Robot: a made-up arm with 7 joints.
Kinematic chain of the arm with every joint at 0, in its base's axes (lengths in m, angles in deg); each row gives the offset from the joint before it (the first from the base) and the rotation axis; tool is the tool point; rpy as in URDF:
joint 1: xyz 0 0 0.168 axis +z
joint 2: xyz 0 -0.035 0.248 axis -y
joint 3: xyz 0 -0.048 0.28 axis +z
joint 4: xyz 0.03 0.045 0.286 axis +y
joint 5: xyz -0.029 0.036 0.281 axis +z
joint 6: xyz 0 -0.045 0.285 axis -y
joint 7: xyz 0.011 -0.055 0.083 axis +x
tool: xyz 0 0 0 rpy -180 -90 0
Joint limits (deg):
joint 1: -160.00..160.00
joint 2: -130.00..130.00
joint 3: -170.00..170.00
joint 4: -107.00..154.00
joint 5: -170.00..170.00
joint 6: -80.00..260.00
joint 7: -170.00..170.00
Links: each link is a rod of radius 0.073 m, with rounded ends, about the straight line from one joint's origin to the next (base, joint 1, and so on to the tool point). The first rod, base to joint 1, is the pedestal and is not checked.
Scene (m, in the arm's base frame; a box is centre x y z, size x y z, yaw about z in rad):
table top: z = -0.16
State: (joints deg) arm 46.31 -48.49 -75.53 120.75 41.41 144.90 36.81
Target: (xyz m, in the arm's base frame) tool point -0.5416 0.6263 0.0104
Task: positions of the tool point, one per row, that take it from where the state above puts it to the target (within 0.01 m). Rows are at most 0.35 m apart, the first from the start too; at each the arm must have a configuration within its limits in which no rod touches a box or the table.
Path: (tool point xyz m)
1: 0.6737 0.0752 0.5015
2: 0.6476 0.3392 0.4285
3: 0.5113 0.5789 0.3444
4: 0.2840 0.7487 0.2550
5: 0.0025 0.8174 0.1661
6: -0.2874 0.7735 0.0833
7: -0.5415 0.6264 0.0104

